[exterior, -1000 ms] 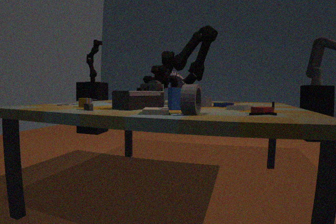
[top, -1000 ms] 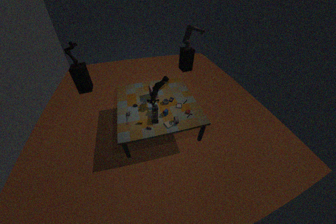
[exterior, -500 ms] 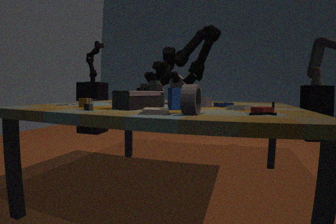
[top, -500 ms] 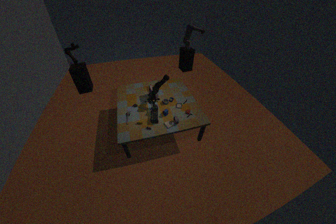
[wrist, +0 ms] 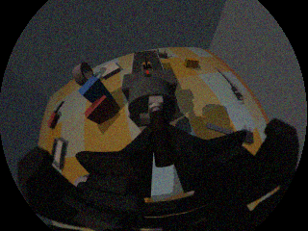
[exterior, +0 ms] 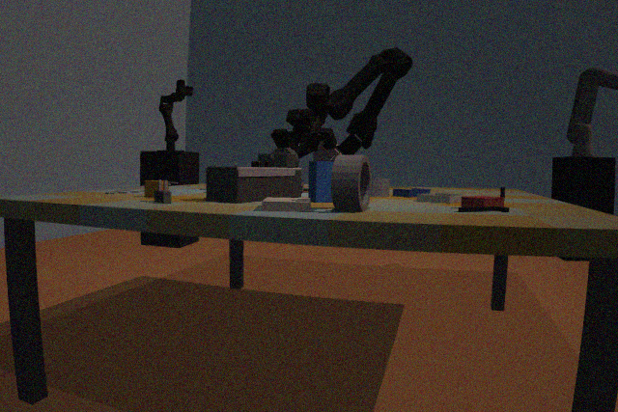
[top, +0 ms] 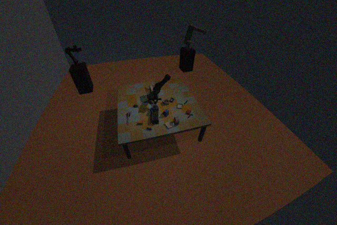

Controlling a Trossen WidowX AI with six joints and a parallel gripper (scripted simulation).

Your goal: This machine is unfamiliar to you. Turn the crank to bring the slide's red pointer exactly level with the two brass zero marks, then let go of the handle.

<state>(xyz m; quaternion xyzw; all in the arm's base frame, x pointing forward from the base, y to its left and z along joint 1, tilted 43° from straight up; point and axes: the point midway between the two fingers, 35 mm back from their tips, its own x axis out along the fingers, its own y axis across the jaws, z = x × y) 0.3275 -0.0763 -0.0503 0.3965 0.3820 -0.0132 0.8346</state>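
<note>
My gripper tip is 120 mm short of the red pointer, 30 mm to the left of it and 10 mm above it. From my gripper tip the other things lie so: blue block (170 mm ahead, 120 mm to the left, 50 mm below); then yellow block (290 mm to the right, 210 mm ahead, 80 mm below); then dark crank handle (20 mm behind, 20 mm above, 10 mm to the left).
</note>
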